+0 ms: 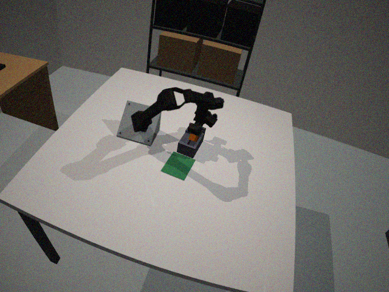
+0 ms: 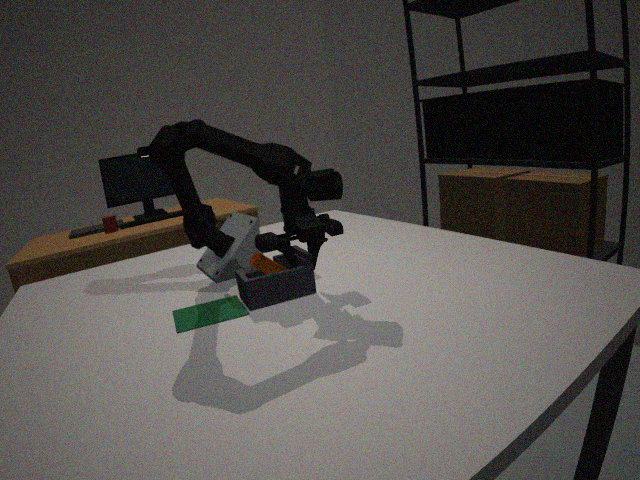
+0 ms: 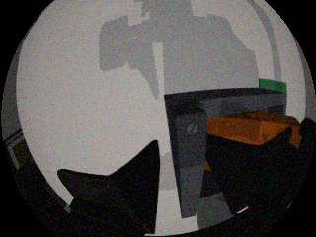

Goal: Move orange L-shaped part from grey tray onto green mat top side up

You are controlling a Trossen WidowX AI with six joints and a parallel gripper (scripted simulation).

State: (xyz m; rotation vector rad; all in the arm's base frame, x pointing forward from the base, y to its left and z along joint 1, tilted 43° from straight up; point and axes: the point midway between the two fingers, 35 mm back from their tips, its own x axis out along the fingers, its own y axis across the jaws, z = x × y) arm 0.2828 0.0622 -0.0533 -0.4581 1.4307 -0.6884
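The orange L-shaped part lies 2 cm behind my gripper tip, 5 cm to the right of it and 1 cm above it. Round my gripper tip: green mat 4 cm behind, 22 cm to the right, 5 cm below.
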